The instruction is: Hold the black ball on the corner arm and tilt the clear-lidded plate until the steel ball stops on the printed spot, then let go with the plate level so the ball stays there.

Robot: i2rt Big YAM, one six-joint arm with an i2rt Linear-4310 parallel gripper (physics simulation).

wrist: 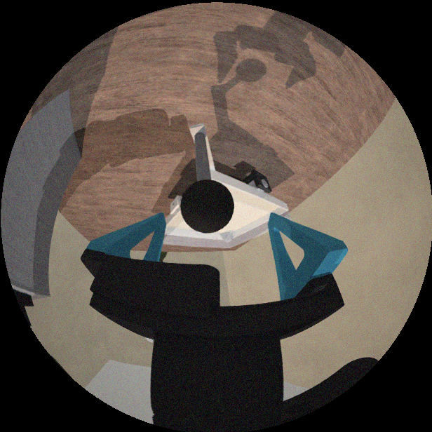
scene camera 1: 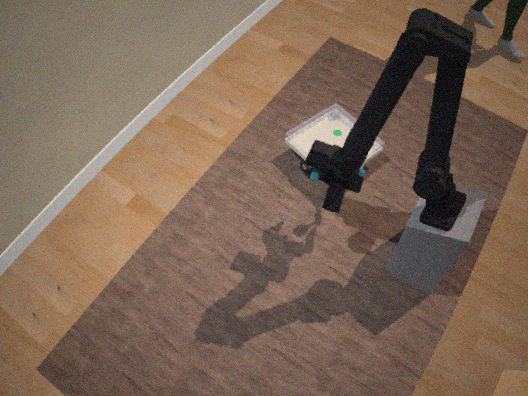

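Note:
The clear-lidded plate [scene camera 1: 309, 138] [wrist: 200, 241] is pale inside with a raised clear rim. Its printed green spot [scene camera 1: 337, 133] shows in the scene view; I do not see it in the wrist view. The black ball [wrist: 207, 206] sits at the end of the grey corner arm [wrist: 201, 156] in the wrist view; the robot arm hides it in the scene view. My gripper [scene camera 1: 338, 173] [wrist: 216, 218] is open, with its blue fingers apart and the ball showing between the fingertips, untouched. The depth between them is unclear. I cannot make out the steel ball for certain.
A dark mechanism [wrist: 258, 181] shows under the plate's edge. The grey base block [scene camera 1: 425, 255] [wrist: 30, 200] stands at the right in the scene view and at the left in the wrist view. A person's feet [scene camera 1: 510, 48] show at the top right of the scene view.

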